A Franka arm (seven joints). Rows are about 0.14 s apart.
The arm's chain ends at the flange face. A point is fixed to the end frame.
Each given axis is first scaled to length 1.
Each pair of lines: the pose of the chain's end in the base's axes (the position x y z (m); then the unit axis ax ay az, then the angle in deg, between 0 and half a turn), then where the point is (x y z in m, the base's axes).
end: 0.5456, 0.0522, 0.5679, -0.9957, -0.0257, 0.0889, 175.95
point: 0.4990 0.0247 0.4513
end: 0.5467, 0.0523, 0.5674, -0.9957, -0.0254, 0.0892, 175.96
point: 0.5000 0.0248 0.4508
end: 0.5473, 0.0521, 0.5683, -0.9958, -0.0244, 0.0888, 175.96
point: 0.5006 0.0247 0.4517
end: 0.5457, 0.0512, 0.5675, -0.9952, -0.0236, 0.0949, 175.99
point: 0.4976 0.0238 0.4515
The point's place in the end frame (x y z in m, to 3 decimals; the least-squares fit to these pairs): -0.027 0.034 0.121
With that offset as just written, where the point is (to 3 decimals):
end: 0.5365, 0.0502, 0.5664, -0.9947, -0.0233, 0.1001, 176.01
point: 0.487 0.023 0.451
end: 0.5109, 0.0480, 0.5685, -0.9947, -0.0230, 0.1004, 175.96
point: 0.461 0.021 0.453
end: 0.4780, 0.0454, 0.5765, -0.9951, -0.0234, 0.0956, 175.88
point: 0.430 0.018 0.461
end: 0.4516, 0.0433, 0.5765, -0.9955, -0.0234, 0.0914, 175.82
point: 0.404 0.016 0.460
